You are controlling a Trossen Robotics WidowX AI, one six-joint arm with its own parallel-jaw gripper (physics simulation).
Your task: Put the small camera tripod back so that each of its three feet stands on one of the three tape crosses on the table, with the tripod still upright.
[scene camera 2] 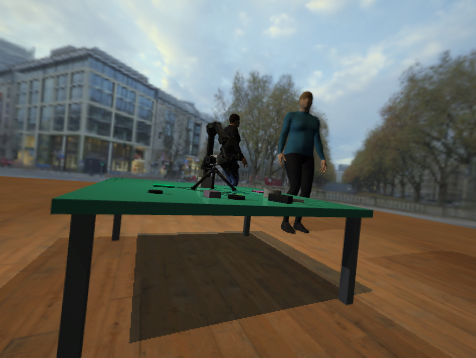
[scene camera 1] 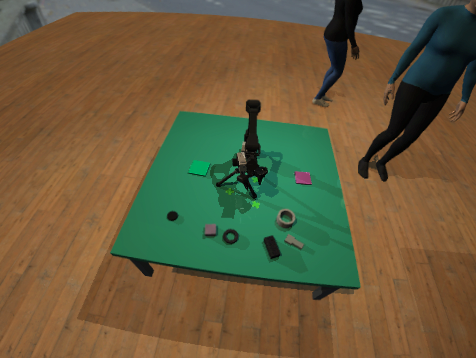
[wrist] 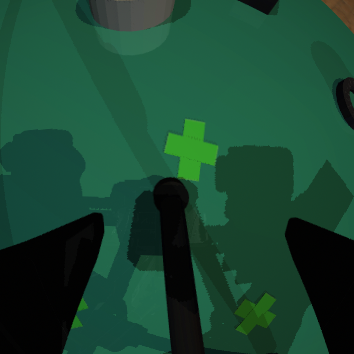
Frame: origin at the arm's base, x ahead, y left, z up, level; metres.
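Seen in the pictures: gripper, fingertip midpoint: [scene camera 2: 232, 177] [scene camera 1: 253, 187] [wrist: 199, 226].
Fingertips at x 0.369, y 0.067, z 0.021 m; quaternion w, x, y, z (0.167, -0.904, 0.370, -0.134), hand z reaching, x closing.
Offsets run from my fingertips to a thing's top centre. "spot": to the spot under its first point.
The small black tripod [scene camera 1: 249, 187] [scene camera 2: 213, 173] stands upright on the green table [scene camera 1: 165, 150] [scene camera 2: 210, 206], a light-coloured camera [scene camera 1: 242, 159] on top. Three green tape crosses lie on the table: a front one {0.095 m down, 0.051 m ahead, 0.030 m left} [scene camera 1: 256, 205] [wrist: 191, 150], a left one {0.095 m down, 0.015 m back, 0.141 m right} [scene camera 1: 229, 191] [wrist: 255, 313] and a rear one {0.095 m down, 0.142 m back, 0.007 m left} [scene camera 1: 255, 180]. One tripod foot {spot: 0.062 m down, 0.007 m ahead, 0.015 m left} [wrist: 171, 194] is just short of the front cross, off it. The left foot {spot: 0.083 m down, 0.038 m back, 0.219 m right} [scene camera 1: 218, 185] is off the left cross. The third foot is hidden. My gripper [scene camera 1: 254, 175] [wrist: 199, 226] is open, low by the tripod; one leg {spot: 0.022 m down, 0.027 m back, 0.021 m right} [wrist: 181, 280] shows between its fingers, not gripped.
Toward the front are a grey ring {0.048 m down, 0.129 m ahead, 0.208 m left} [scene camera 1: 286, 225] [wrist: 132, 17], black ring {0.081 m down, 0.286 m ahead, 0.082 m right} [scene camera 1: 230, 242], black block {0.061 m down, 0.313 m ahead, 0.142 m left} [scene camera 1: 272, 247] [scene camera 2: 280, 198], grey piece {0.081 m down, 0.260 m ahead, 0.264 m left} [scene camera 1: 294, 242], mauve block {0.068 m down, 0.273 m ahead, 0.196 m right} [scene camera 1: 210, 230] [scene camera 2: 212, 194] and black disc {0.086 m down, 0.225 m ahead, 0.432 m right} [scene camera 1: 172, 215]. Green {0.086 m down, 0.165 m back, 0.378 m right} [scene camera 1: 199, 168] and magenta {0.086 m down, 0.220 m back, 0.323 m left} [scene camera 1: 303, 178] squares lie at the sides.
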